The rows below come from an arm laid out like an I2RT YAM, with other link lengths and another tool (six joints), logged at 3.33 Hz.
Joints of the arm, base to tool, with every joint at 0 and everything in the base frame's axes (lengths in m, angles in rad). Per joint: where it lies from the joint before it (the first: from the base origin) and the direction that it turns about. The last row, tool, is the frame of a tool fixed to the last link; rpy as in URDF.
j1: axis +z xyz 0 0 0.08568
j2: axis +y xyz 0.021 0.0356 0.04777
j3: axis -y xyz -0.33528 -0.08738 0
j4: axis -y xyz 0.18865 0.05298 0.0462
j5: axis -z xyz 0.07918 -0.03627 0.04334
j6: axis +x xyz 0.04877 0 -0.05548
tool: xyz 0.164 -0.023 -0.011 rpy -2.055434 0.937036 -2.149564
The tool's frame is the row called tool.
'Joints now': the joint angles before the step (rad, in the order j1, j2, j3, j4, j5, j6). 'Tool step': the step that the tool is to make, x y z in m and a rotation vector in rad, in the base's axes. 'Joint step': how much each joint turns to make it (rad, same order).
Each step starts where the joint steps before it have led.
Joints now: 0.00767 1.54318 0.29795 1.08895 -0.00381 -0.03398
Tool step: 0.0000 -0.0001 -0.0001 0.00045 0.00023 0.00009
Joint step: -0.00072 0.00024 -0.00002 0.00004 -0.00087 0.00032
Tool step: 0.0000 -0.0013 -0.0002 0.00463 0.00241 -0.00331
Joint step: -0.00422 -0.00167 0.00405 -0.00807 -0.00163 0.00444
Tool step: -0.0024 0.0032 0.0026 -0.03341 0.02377 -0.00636
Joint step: 0.03176 -0.04441 0.03944 -0.10785 0.04316 -0.02600
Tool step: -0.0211 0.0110 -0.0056 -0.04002 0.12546 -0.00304
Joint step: 0.08217 -0.14022 0.11640 -0.38416 0.08989 -0.00877
